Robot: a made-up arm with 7 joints. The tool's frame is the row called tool. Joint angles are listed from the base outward.
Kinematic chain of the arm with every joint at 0, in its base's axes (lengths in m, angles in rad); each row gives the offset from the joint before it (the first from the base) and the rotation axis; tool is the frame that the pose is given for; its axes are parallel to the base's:
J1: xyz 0.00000 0.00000 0.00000 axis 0 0.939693 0.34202
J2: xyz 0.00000 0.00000 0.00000 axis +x
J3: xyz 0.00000 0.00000 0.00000 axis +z
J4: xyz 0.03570 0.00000 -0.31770 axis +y
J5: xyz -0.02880 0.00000 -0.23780 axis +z
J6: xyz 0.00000 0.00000 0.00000 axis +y
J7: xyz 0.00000 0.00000 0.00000 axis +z
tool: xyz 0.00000 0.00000 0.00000
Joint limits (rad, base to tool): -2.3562..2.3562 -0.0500..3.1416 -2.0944..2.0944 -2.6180..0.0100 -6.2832..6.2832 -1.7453..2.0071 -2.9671..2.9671
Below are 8 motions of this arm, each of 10 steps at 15 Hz.
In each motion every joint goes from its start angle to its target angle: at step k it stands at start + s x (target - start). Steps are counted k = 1, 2, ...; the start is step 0. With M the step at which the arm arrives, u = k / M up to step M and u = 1 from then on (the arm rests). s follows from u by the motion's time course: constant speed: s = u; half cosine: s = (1 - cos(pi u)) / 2; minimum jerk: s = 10 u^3 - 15 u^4 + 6 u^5.
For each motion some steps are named. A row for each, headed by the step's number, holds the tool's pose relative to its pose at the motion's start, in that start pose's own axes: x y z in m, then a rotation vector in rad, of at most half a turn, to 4 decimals.
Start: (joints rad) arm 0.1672 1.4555 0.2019 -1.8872 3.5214 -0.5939 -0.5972
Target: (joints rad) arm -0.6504 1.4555 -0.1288 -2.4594 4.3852 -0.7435 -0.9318
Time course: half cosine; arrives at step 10
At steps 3, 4, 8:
3: -0.0414 -0.0312 0.0063 -0.0223 0.2039 0.0534
4: -0.0673 -0.0513 0.0159 -0.0322 0.3477 0.0667
8: -0.1487 -0.1115 0.0881 -0.0360 0.9283 -0.0756

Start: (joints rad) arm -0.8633 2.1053 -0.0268 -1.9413 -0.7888 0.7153 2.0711
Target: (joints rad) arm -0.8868 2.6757 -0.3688 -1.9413 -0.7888 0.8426 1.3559
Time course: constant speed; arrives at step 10
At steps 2, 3, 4, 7, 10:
2: 0.0113 0.0035 -0.0046 -0.0359 0.0186 -0.2560
3: 0.0173 0.0056 -0.0065 -0.0526 0.0257 -0.3852
4: 0.0235 0.0080 -0.0083 -0.0685 0.0315 -0.5152
7: 0.0441 0.0166 -0.0125 -0.1104 0.0419 -0.9094
10: 0.0686 0.0266 -0.0153 -0.1428 0.0442 -1.3089

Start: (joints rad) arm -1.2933 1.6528 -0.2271 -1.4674 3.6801 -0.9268 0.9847
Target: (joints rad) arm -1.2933 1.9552 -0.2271 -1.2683 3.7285 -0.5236 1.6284
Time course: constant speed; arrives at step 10
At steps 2, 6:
2: -0.0190 -0.0182 0.0041 0.0040 0.0706 0.1240
6: -0.0584 -0.0537 0.0185 0.0423 0.2136 0.3621

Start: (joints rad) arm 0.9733 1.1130 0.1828 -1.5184 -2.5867 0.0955 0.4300
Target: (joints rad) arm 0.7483 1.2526 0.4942 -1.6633 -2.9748 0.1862 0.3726
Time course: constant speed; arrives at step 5
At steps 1, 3, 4, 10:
1: -0.0366 -0.0037 -0.0146 0.0144 0.1278 -0.1106
3: -0.1123 -0.0085 -0.0316 0.0166 0.3822 -0.3368
4: -0.1503 -0.0095 -0.0338 0.0036 0.5077 -0.4518
10: -0.1877 -0.0098 -0.0318 -0.0194 0.6313 -0.5679

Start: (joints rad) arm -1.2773 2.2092 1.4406 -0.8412 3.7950 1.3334 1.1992
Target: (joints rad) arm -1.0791 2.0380 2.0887 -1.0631 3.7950 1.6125 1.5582
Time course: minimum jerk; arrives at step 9
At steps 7, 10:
7: -0.0917 0.0191 -0.0025 0.4195 0.3740 0.1106
10: -0.1018 0.0220 -0.0027 0.4633 0.3894 0.1095

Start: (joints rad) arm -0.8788 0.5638 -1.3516 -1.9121 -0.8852 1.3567 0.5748
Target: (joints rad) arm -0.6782 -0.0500 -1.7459 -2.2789 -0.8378 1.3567 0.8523
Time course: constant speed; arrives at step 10
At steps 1, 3, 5, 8, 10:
1: 0.0217 -0.0113 0.0226 -0.0761 -0.0474 0.0902
3: 0.0637 -0.0243 0.0691 -0.2273 -0.1372 0.2747
5: 0.1028 -0.0250 0.1155 -0.3775 -0.2219 0.4630
8: 0.1526 -0.0062 0.1808 -0.6006 -0.3425 0.7486
10: 0.1783 0.0168 0.2193 -0.7483 -0.4212 0.9384

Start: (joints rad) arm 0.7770 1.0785 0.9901 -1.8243 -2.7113 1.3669 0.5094
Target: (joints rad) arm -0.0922 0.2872 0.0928 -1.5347 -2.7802 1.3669 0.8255
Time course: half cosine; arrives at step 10
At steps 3, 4, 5, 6, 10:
3: 0.0291 0.0665 0.0483 -0.2309 0.0225 0.0923
4: 0.0604 0.1211 0.0650 -0.3792 0.0674 0.1837
5: 0.1029 0.1868 0.0644 -0.5276 0.1435 0.3115
6: 0.1490 0.2544 0.0413 -0.6518 0.2451 0.4649
10: 0.2335 0.3938 -0.0891 -0.8048 0.5466 0.8852

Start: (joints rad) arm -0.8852 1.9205 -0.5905 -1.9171 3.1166 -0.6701 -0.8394
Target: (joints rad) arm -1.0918 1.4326 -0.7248 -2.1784 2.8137 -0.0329 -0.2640
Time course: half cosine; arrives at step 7
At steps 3, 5, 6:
3: -0.0593 -0.0290 0.0000 -0.3662 0.2874 0.2821
5: -0.1131 -0.0753 0.0110 -0.7470 0.6597 0.5327
6: -0.1277 -0.0926 0.0175 -0.8666 0.7953 0.5929

